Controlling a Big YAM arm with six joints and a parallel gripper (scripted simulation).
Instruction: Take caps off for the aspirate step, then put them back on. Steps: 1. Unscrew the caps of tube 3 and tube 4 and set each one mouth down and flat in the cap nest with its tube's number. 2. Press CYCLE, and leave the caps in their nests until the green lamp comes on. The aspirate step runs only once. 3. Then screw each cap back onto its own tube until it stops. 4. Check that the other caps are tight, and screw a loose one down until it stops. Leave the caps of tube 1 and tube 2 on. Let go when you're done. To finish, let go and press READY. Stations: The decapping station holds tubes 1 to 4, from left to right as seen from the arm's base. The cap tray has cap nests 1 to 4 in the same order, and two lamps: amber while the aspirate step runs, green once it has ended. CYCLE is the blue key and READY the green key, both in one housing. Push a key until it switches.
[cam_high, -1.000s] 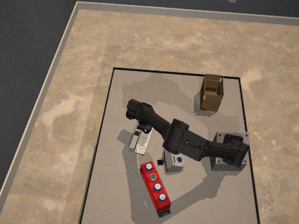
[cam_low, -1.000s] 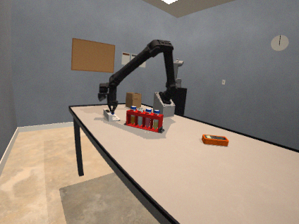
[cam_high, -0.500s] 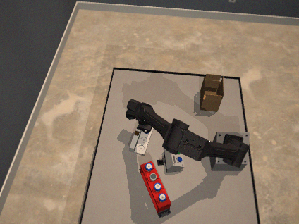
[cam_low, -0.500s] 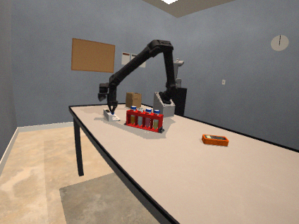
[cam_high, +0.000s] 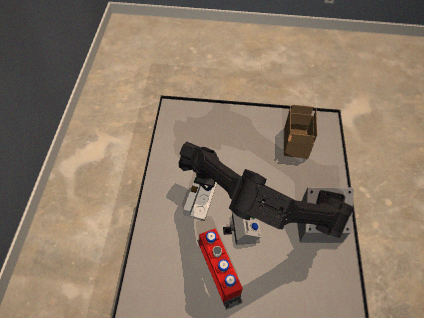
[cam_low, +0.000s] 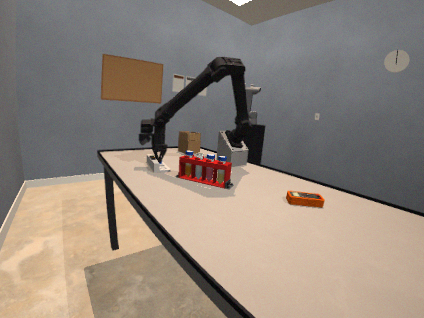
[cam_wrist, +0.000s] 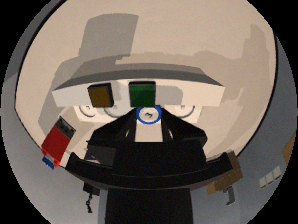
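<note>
The blue tube cap lies 250 mm to the left of my hand, 90 mm above it and 40 mm behind it. Also, from my hand: green key 180 mm behind, 120 mm to the left, 40 mm above; then key housing 170 mm behind, 150 mm to the left, 30 mm above; then blue key 190 mm behind, 170 mm to the left, 40 mm above.
</note>
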